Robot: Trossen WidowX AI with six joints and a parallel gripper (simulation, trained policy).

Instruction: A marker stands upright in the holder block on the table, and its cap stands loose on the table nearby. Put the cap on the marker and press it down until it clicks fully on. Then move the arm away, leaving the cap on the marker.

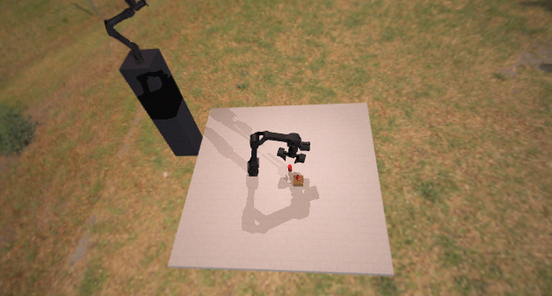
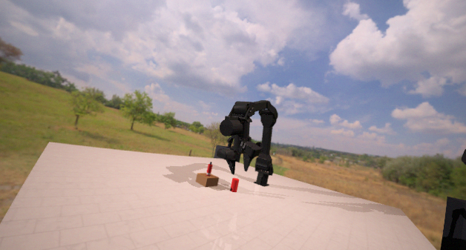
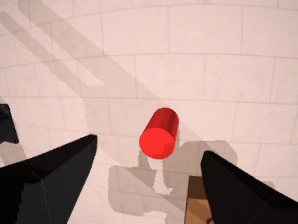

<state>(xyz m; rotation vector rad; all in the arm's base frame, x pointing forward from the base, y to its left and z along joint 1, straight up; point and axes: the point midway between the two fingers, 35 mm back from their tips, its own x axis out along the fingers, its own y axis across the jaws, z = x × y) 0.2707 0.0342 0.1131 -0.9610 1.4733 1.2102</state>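
Right now my gripper tip is 5 cm above the red cap and 1 cm to the left of it. The rest, counted from my gripper tip: holder block: 11 cm to the right, 6 cm below, 6 cm ahead.
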